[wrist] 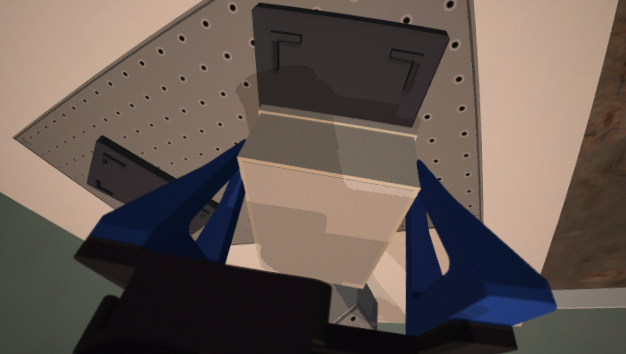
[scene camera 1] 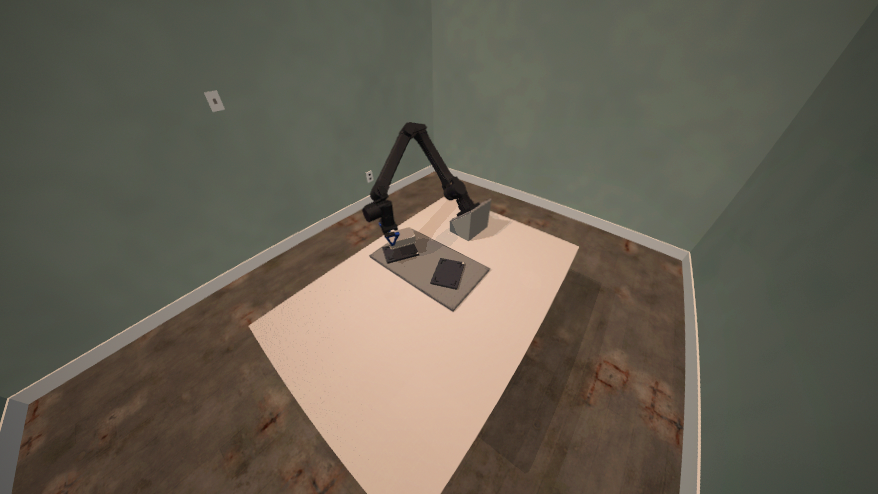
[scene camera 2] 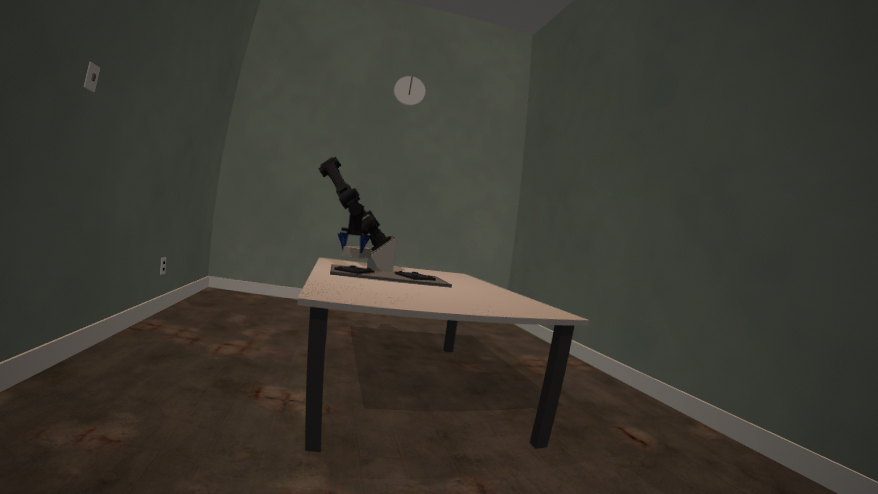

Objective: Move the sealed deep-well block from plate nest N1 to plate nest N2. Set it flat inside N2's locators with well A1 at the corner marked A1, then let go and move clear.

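Seen in the pictures: gripper, fingertip midpoint: (wrist: 329, 157) (scene camera 1: 390, 240) (scene camera 2: 352, 252); arm's base, link origin: (scene camera 1: 468, 210) (scene camera 2: 382, 244).
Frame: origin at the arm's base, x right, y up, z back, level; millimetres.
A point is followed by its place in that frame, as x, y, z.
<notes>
The pale grey, box-shaped sealed block (scene camera 1: 404, 242) @(99, -31, -388) (scene camera 2: 354, 251) @(153, -27, -436) (wrist: 320, 220) @(150, -11, -395) is between the blue fingers of my gripper (scene camera 1: 392, 238) @(162, -32, -420) (scene camera 2: 353, 251) @(162, -32, -420) (wrist: 329, 157) @(162, -32, -420), which is shut on it by two opposite sides. The block looks about level and hangs above the dark nest N1 (scene camera 1: 402, 253) @(115, -105, -396) (scene camera 2: 353, 269) @(149, -102, -464) (wrist: 345, 70) @(167, -105, -431), with a gap between them. Two L-shaped locators of N1 show in the wrist view; the rest is hidden behind the block. The dark nest N2 (scene camera 1: 448, 274) @(-149, -105, -359) (scene camera 2: 415, 275) @(-126, -101, -426) (wrist: 120, 175) @(-142, -105, -396) holds nothing. Well A1 and the A1 mark cannot be made out.
Both nests sit on a grey perforated board (scene camera 1: 417, 270) @(-16, -117, -424) (scene camera 2: 380, 274) @(22, -121, -362) (wrist: 165, 75) @(22, -117, -472) on the pale table (scene camera 1: 392, 368) @(-264, -130, -807) (scene camera 2: 448, 301) @(-167, -130, -881). The upright grey plate (scene camera 1: 480, 222) @(-71, -55, 16) (scene camera 2: 383, 256) @(-8, -56, -80) at the arm's base stands behind the board.
</notes>
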